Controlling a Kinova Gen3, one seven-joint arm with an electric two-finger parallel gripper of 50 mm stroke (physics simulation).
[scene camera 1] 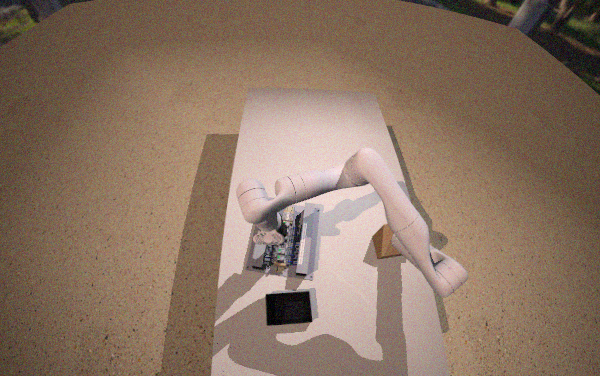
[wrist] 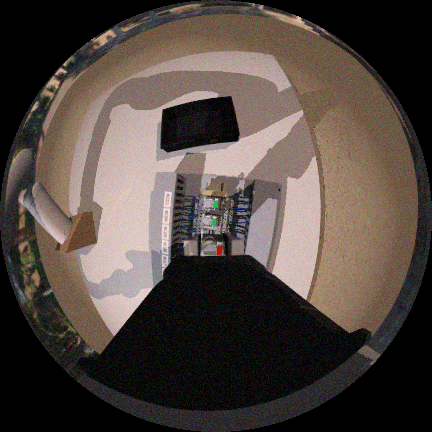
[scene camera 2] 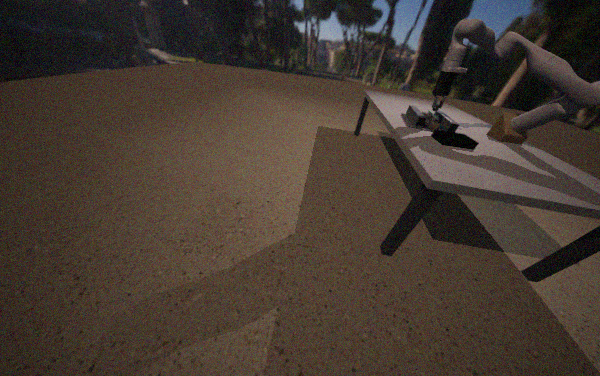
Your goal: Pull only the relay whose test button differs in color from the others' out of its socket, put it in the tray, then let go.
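Pixels of known places: gripper, fingertip midpoint: (wrist: 211,241) (scene camera 2: 436,107); arm's base, origin of the base link: (wrist: 65,231) (scene camera 2: 517,125).
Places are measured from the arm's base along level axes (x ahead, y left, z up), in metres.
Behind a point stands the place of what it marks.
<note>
My gripper (wrist: 211,241) {y -0.014, x 0.492, z 0.016 m} (scene camera 2: 436,108) {y -0.014, x 0.492, z 0.016 m} is shut on the relay with the red test button (wrist: 219,250) {y -0.019, x 0.503, z 0.041 m}, one finger on each side of it. It holds this relay raised above the sockets; the gap beneath it is hidden. Two relays with green test buttons (wrist: 215,204) {y 0.033, x 0.497, z -0.022 m} (wrist: 213,222) {y 0.006, x 0.492, z -0.022 m} stand in the row beside it in the wrist view. In scene camera 1 the wrist hides the fingers and the held relay. The black tray (scene camera 1: 289,308) {y 0.221, x 0.464, z -0.088 m} (scene camera 2: 455,140) {y 0.279, x 0.501, z -0.061 m} (wrist: 200,125) {y 0.218, x 0.471, z -0.088 m} lies on the table beyond the tan end piece of the row.
Grey slotted wire ducts flank the row, a labelled duct (wrist: 167,225) {y 0.004, x 0.410, z -0.029 m} on one side and another duct (wrist: 262,220) {y 0.002, x 0.570, z -0.029 m} on the other. Blue wires run between ducts and sockets. A brown wooden block (scene camera 1: 386,243) {y 0.012, x 0.066, z -0.008 m} (scene camera 2: 506,129) {y 0.032, x 0.072, z -0.027 m} (wrist: 81,232) {y -0.007, x 0.085, z -0.032 m} stands by the arm's base.
</note>
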